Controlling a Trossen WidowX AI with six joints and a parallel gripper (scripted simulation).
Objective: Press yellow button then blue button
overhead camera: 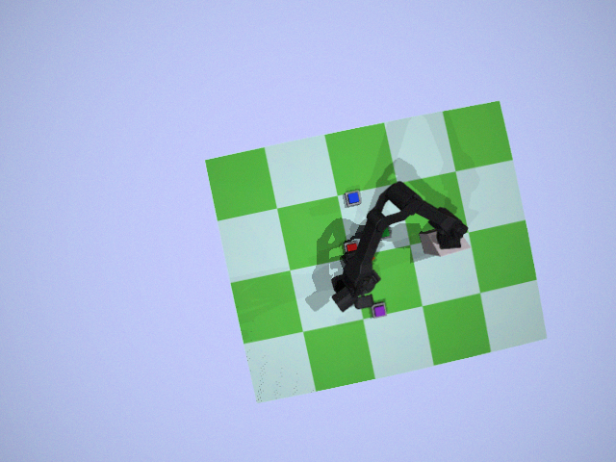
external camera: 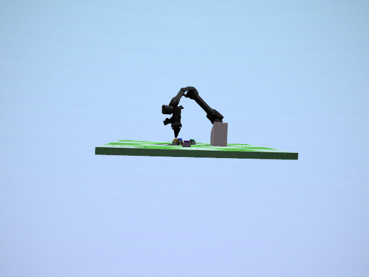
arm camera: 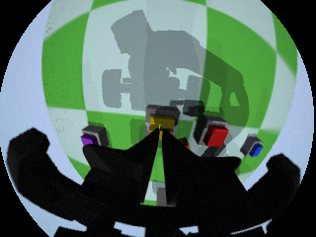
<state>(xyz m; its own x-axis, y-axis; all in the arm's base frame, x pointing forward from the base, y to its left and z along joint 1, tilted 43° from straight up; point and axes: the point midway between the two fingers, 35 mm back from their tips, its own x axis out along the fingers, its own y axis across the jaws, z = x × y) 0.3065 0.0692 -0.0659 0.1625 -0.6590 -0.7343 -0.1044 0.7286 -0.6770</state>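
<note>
My gripper tip is 1 cm above the yellow button. Round my gripper tip: red button (9 cm to the right, 1 cm below); purple button (7 cm behind, 13 cm to the left, 1 cm below); orange block (6 cm behind, 6 cm to the right, 4 cm below).
</note>
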